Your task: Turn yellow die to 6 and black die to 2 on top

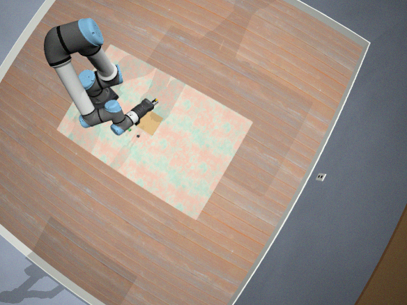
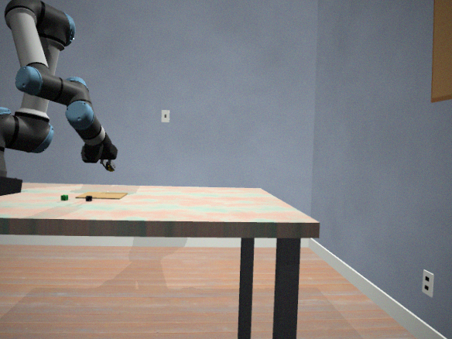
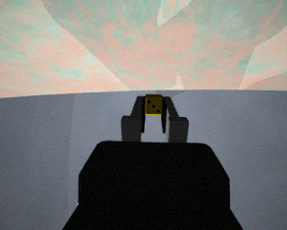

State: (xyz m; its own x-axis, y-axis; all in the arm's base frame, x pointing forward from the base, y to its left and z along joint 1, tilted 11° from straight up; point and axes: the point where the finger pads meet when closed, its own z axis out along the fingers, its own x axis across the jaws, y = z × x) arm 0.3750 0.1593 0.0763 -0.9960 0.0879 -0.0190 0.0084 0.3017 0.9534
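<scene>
Now: the tan mat 10 mm ahead of my hand, 130 mm to the right of it and 90 mm below it. Round my hand: yellow die 10 mm to the left, 10 mm below; then black die 10 mm ahead, 250 mm to the right, 90 mm below; then green die 70 mm behind, 250 mm to the right, 90 mm below.
</scene>
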